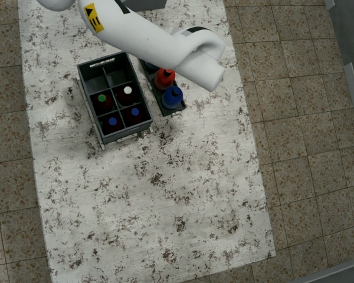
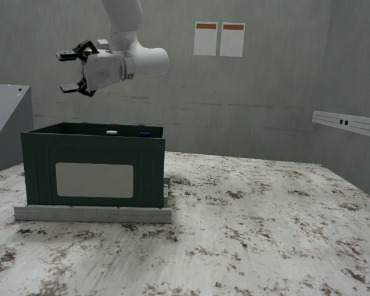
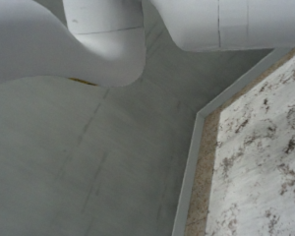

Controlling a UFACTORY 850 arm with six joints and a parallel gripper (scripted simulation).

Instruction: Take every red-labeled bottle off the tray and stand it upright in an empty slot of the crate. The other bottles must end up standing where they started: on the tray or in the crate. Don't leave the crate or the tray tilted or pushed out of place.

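Right now the red-labeled bottle is 210 mm below my hand, 140 mm to the left of it and 70 mm ahead of it. The rest, counted from my hand: tray: 290 mm below, 140 mm to the left, 70 mm ahead; blue bottle: 210 mm below, 100 mm to the left, 20 mm behind; dark crate: 220 mm below, 160 mm ahead, 60 mm to the right.
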